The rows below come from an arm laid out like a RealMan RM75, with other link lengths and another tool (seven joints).
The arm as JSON. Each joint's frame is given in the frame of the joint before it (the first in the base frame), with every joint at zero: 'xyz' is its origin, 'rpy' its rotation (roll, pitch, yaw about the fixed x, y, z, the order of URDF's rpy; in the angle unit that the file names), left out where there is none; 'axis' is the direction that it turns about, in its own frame. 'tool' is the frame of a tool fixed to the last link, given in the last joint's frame.
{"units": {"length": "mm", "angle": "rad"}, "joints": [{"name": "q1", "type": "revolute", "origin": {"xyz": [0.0, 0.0, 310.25]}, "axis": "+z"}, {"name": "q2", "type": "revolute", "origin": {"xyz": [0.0, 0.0, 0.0], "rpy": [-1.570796, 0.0, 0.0]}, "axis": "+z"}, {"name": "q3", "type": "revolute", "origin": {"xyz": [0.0, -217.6, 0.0], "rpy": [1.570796, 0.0, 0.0]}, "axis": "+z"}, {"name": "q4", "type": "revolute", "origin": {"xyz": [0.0, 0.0, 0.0], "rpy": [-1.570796, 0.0, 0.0]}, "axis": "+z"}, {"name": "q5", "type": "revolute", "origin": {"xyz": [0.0, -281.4, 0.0], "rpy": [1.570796, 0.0, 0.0]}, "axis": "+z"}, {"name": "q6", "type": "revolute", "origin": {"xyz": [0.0, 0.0, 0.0], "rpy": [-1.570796, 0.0, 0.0]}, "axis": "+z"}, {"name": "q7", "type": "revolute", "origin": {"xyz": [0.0, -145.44, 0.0], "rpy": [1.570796, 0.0, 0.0]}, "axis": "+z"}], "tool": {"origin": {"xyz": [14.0, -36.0, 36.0], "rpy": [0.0, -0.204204, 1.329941]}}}
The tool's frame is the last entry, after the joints.
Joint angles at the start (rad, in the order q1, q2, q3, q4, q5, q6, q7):
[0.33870 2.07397 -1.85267 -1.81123 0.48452 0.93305 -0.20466]
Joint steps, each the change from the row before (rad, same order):
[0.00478 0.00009 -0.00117 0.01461 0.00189 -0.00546 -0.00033]
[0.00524 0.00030 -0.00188 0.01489 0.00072 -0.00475 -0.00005]
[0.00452 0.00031 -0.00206 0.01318 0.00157 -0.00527 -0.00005]
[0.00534 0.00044 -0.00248 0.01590 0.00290 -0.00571 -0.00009]
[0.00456 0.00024 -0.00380 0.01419 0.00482 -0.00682 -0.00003]
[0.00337 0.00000 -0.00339 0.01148 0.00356 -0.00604 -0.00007]
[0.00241 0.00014 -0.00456 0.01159 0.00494 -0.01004 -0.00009]
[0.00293 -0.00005 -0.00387 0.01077 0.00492 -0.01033 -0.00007]
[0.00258 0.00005 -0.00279 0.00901 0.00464 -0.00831 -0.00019]
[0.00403 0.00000 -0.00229 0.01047 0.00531 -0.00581 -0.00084]
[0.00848 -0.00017 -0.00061 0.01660 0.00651 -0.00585 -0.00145]
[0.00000 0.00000 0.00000 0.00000 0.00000 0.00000 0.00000]
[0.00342 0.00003 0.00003 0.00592 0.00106 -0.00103 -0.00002]
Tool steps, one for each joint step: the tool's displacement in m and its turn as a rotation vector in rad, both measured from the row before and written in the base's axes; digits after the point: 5 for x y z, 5 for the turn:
[0.00222 0.00129 -0.00290 -0.00375 -0.00187 -0.00421]
[0.00221 0.00116 -0.00314 -0.00417 -0.00319 -0.00407]
[0.00175 0.00094 -0.00293 -0.00389 -0.00160 -0.00313]
[0.00218 0.00095 -0.00367 -0.00566 -0.00156 -0.00436]
[0.00151 0.00048 -0.00387 -0.00648 0.00072 -0.00291]
[0.00134 0.00038 -0.00311 -0.00482 0.00027 -0.00222]
[0.00098 0.00034 -0.00341 -0.00406 0.00339 -0.00105]
[0.00058 0.00049 -0.00296 -0.00288 0.00393 -0.00013]
[0.00048 0.00042 -0.00240 -0.00253 0.00362 -0.00041]
[0.00079 0.00039 -0.00268 -0.00451 0.00168 -0.00129]
[0.00137 0.00119 -0.00323 -0.00559 -0.00015 -0.00258]
[0.00000 0.00000 0.00000 0.00000 0.00000 0.00000]
[0.00058 0.00047 -0.00103 -0.00176 -0.00123 -0.00127]

